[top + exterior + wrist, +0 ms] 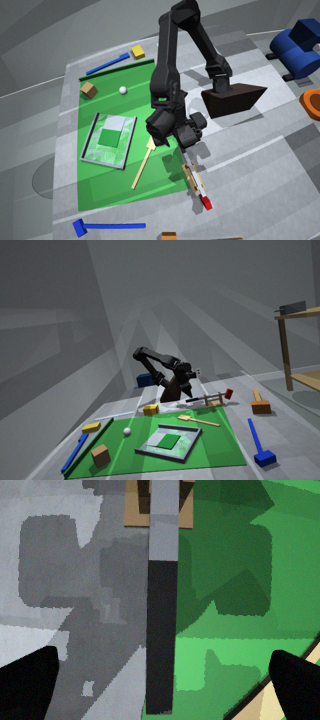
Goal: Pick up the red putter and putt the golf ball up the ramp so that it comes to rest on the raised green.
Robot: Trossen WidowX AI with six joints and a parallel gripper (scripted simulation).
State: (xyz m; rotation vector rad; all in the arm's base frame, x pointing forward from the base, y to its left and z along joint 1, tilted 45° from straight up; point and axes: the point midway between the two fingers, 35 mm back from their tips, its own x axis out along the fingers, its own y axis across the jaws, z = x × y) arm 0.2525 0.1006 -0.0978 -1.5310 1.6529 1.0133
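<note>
The yellow block lies 6 cm behind my gripper tip, 28 cm to the right of it and 7 cm below it. Also, from my gripper tip: wooden rack: 1 cm behind, 13 cm to the left, 6 cm below; red putter: 1 cm behind, 11 cm to the left, 4 cm below; wooden paddle: 14 cm ahead, 2 cm to the right, 9 cm below.
</note>
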